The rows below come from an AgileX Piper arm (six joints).
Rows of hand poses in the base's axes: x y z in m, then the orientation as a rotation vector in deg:
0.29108, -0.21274, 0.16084, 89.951, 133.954, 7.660
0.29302, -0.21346, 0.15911, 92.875, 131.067, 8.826
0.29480, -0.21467, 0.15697, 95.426, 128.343, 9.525
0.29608, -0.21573, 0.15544, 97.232, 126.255, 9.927
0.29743, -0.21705, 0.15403, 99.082, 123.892, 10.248
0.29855, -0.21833, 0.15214, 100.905, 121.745, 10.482
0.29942, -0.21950, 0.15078, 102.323, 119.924, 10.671
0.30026, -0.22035, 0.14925, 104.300, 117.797, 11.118
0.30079, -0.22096, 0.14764, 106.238, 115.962, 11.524
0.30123, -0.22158, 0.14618, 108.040, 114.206, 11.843
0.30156, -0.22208, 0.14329, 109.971, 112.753, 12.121
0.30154, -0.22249, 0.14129, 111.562, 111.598, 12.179
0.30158, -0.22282, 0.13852, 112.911, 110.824, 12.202
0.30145, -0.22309, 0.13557, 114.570, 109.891, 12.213
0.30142, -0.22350, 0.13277, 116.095, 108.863, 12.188
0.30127, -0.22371, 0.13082, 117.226, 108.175, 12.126
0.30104, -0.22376, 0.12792, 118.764, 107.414, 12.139
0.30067, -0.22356, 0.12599, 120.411, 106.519, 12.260
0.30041, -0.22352, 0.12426, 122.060, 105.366, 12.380
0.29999, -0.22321, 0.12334, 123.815, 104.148, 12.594
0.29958, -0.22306, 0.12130, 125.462, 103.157, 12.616
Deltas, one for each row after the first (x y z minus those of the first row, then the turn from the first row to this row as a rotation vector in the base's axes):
0.00194, -0.00072, -0.00173, 0.771, -1.162, -2.692
0.00372, -0.00193, -0.00387, 1.228, -2.148, -5.177
0.00500, -0.00299, -0.00540, 1.469, -2.889, -7.026
0.00635, -0.00431, -0.00681, 1.610, -3.739, -9.041
0.00747, -0.00559, -0.00870, 1.788, -4.387, -10.963
0.00834, -0.00676, -0.01006, 1.899, -4.972, -12.533
0.00918, -0.00761, -0.01159, 2.328, -5.536, -14.512
0.00971, -0.00822, -0.01320, 2.834, -5.874, -16.338
0.01015, -0.00884, -0.01466, 3.274, -6.171, -18.068
0.01048, -0.00934, -0.01755, 3.856, -6.155, -19.716
0.01046, -0.00975, -0.01955, 4.255, -6.036, -21.070
0.01050, -0.01008, -0.02232, 4.645, -5.779, -22.115
0.01037, -0.01035, -0.02527, 5.129, -5.431, -23.386
0.01034, -0.01076, -0.02807, 5.512, -5.192, -24.639
0.01019, -0.01097, -0.03002, 5.797, -4.943, -25.533
0.00996, -0.01102, -0.03292, 6.300, -4.515, -26.641
0.00959, -0.01082, -0.03485, 6.891, -4.127, -27.848
0.00933, -0.01078, -0.03658, 7.422, -3.880, -29.181
0.00891, -0.01047, -0.03750, 8.055, -3.619, -30.577
0.00850, -0.01032, -0.03954, 8.589, -3.203, -31.822

